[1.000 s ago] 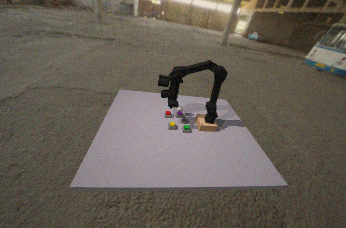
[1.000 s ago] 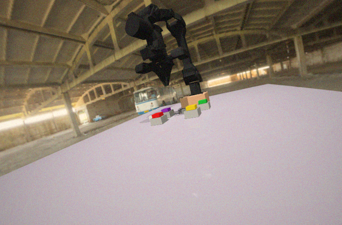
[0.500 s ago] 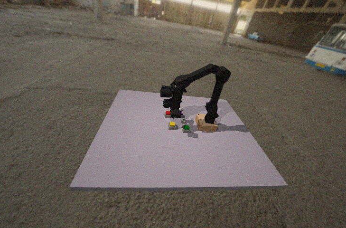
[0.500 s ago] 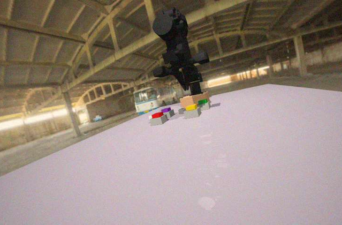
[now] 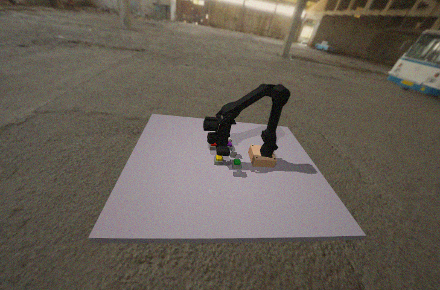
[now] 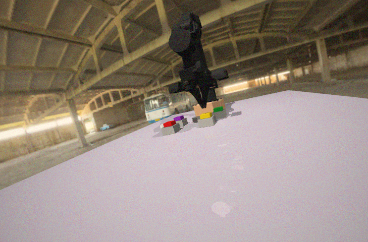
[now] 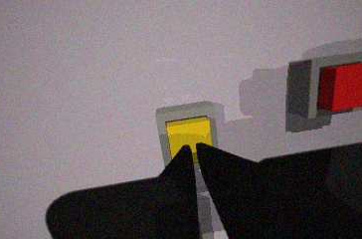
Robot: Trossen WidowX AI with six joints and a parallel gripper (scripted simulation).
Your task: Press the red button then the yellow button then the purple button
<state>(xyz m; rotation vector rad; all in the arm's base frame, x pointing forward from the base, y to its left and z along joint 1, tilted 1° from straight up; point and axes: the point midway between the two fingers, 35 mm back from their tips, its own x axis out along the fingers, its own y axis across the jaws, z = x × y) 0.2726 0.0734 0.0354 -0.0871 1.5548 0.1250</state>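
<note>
Right now my gripper tip is 20 mm above the yellow button. Also, from my gripper tip: green button: 100 mm behind, 10 mm to the left, 20 mm below; then grey block: 90 mm behind, 80 mm to the right, 50 mm below; then red button: 40 mm ahead, 120 mm to the right, 20 mm below.
</note>
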